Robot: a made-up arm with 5 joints.
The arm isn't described. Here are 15 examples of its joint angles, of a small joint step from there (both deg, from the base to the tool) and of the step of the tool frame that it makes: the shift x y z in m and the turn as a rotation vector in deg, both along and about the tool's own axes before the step.
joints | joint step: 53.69 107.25 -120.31 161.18 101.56 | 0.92 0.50 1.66 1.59 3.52
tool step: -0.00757 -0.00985 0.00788 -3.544 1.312 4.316
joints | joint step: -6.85 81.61 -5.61 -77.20 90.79 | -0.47 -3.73 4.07 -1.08 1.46
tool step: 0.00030 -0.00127 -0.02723 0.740 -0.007 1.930
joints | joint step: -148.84 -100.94 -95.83 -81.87 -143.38 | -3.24 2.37 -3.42 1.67 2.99
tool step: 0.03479 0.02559 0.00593 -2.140 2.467 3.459
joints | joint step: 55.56 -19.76 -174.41 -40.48 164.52 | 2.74 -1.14 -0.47 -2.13 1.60
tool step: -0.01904 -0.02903 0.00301 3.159 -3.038 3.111
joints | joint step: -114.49 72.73 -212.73 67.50 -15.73 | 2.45 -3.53 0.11 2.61 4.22
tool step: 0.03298 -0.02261 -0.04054 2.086 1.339 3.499
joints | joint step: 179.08 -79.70 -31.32 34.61 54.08 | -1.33 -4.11 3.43 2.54 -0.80
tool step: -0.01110 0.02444 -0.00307 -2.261 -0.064 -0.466
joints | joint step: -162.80 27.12 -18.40 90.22 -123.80 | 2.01 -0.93 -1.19 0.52 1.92
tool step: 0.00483 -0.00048 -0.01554 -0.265 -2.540 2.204
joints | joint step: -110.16 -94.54 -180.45 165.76 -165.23 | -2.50 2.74 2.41 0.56 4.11
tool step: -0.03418 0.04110 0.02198 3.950 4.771 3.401
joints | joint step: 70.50 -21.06 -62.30 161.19 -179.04 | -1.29 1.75 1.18 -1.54 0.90
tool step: -0.02168 -0.00663 -0.00480 -1.230 1.421 1.157
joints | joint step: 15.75 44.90 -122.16 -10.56 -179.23 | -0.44 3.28 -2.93 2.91 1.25
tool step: 0.02799 -0.00764 0.01799 0.518 3.248 1.279
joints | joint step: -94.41 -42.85 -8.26 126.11 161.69 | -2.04 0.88 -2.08 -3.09 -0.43
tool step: 0.00061 -0.00566 -0.02067 -0.486 -4.687 0.172
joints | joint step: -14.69 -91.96 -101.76 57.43 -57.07 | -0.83 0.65 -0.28 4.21 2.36
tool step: 0.00061 -0.01323 0.01493 3.457 -3.063 1.782
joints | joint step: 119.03 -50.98 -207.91 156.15 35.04 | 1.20 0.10 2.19 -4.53 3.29
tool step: 0.02760 -0.00388 0.00024 2.273 1.100 3.577
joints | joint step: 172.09 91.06 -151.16 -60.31 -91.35 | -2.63 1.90 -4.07 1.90 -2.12
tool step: -0.04059 0.00426 0.00395 -0.174 -2.275 -3.456
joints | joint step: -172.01 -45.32 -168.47 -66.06 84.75 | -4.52 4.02 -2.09 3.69 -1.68
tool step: -0.05481 0.02876 -0.02787 -5.109 -5.058 -1.124
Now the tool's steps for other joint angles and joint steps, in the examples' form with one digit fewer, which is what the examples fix.
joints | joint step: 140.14 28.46 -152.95 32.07 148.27 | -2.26 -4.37 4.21 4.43 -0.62
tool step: 0.0081 -0.0265 -0.0144 -0.35 4.82 -0.63
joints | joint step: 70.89 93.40 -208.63 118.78 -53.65 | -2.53 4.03 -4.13 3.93 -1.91
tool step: -0.0389 0.0079 0.0311 3.26 -2.02 0.61
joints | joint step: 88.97 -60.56 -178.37 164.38 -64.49 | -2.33 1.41 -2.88 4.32 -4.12
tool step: 0.0154 -0.0204 0.0092 1.73 -3.18 -3.44
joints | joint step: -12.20 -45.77 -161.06 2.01 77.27 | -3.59 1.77 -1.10 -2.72 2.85
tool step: -0.0435 0.0029 -0.0015 2.32 -1.13 -0.38
